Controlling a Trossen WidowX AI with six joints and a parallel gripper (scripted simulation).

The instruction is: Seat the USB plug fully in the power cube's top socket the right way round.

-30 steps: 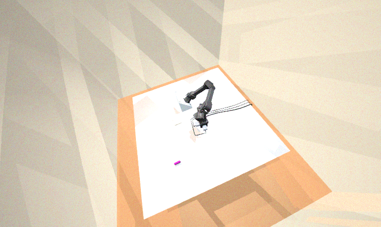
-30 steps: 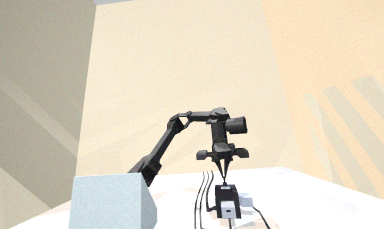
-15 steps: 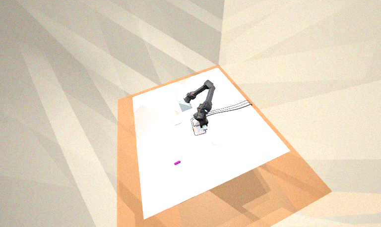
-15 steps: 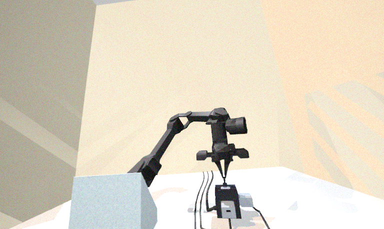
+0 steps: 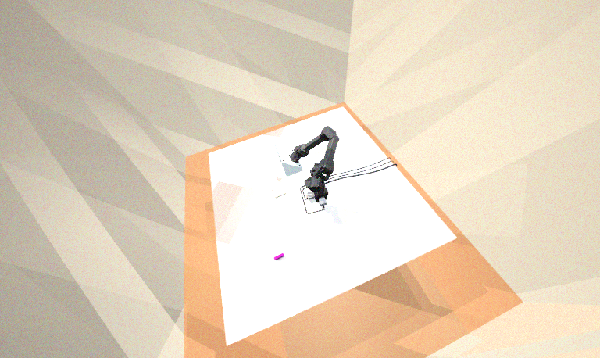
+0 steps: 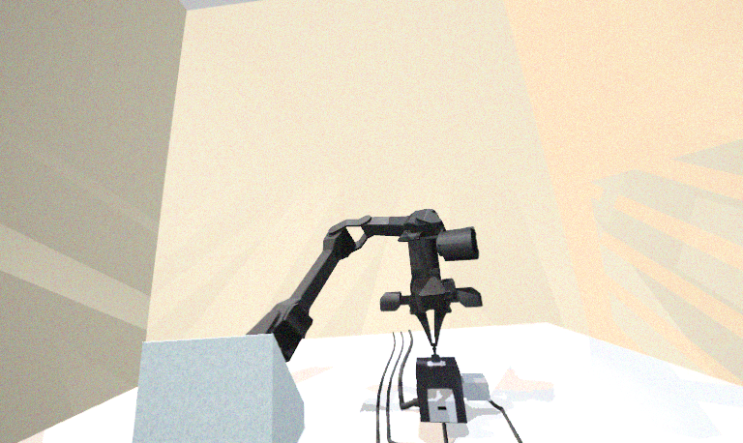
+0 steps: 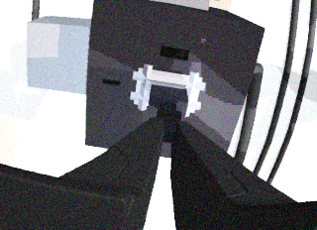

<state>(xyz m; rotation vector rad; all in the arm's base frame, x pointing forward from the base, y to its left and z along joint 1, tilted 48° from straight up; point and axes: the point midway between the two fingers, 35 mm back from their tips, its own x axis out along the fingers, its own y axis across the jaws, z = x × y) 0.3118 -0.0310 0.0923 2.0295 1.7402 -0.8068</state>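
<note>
Now: the usb plug 2 cm below my gripper tip. Also, from my gripper tip: white-framed socket: 4 cm below; then small magenta piece: 39 cm to the right, 23 cm ahead, 9 cm below.
</note>
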